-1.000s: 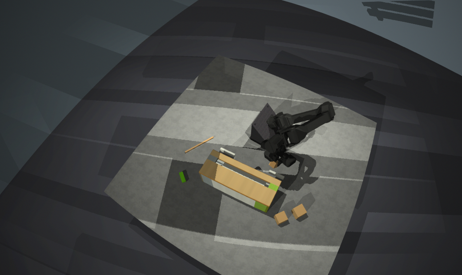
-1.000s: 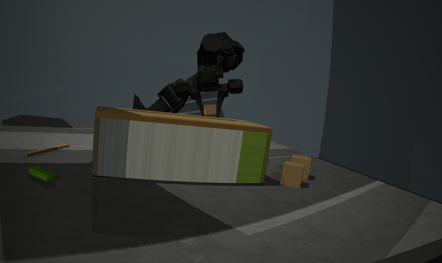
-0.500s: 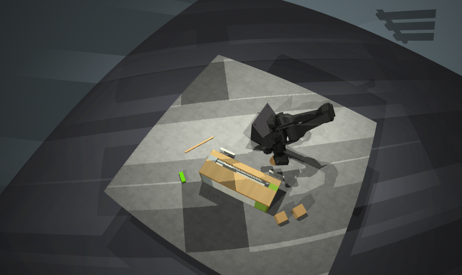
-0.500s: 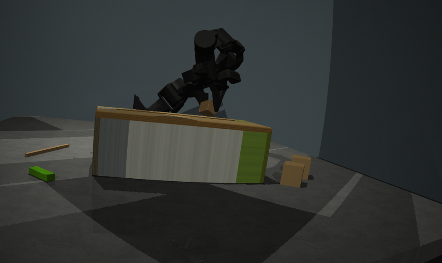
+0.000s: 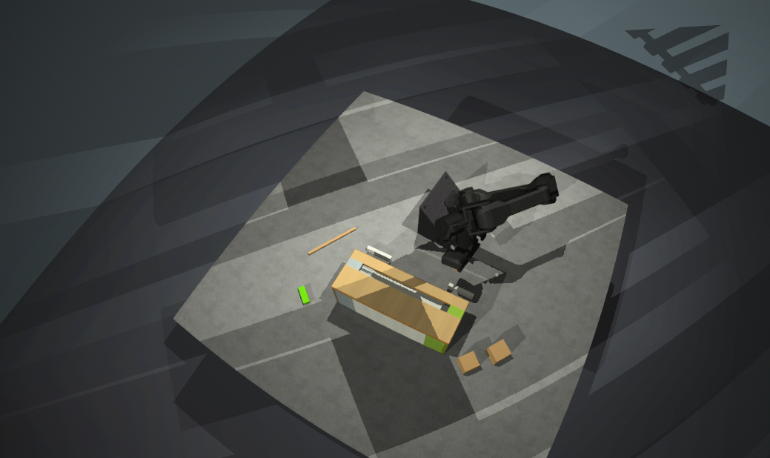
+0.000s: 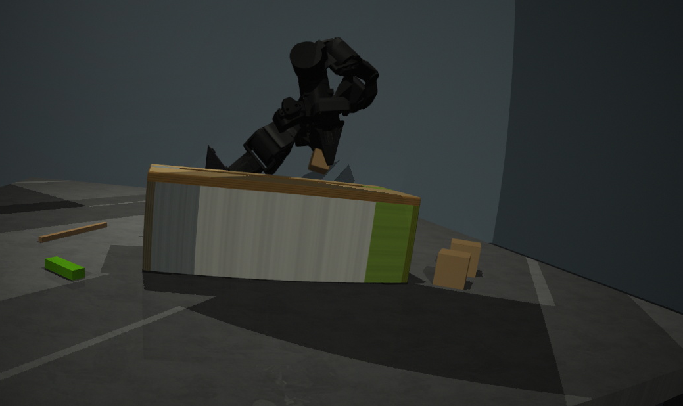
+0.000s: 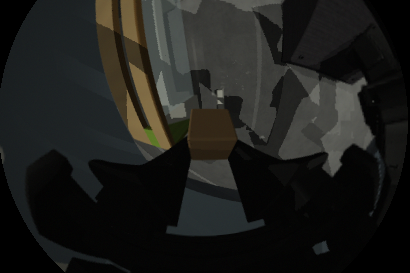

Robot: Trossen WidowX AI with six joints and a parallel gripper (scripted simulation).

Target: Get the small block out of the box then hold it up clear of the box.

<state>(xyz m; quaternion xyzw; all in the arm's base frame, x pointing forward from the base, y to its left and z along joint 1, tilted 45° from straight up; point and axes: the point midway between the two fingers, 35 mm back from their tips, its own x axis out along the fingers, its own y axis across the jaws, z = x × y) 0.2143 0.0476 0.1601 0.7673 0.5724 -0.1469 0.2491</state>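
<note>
Now: the tan block 1 cm to the right of my gripper tip and 1 cm above it. Round my gripper tip: thin wooden stick 9 cm ahead, 44 cm to the right, 14 cm below; then box 13 cm ahead, 11 cm to the right, 8 cm below.
</note>
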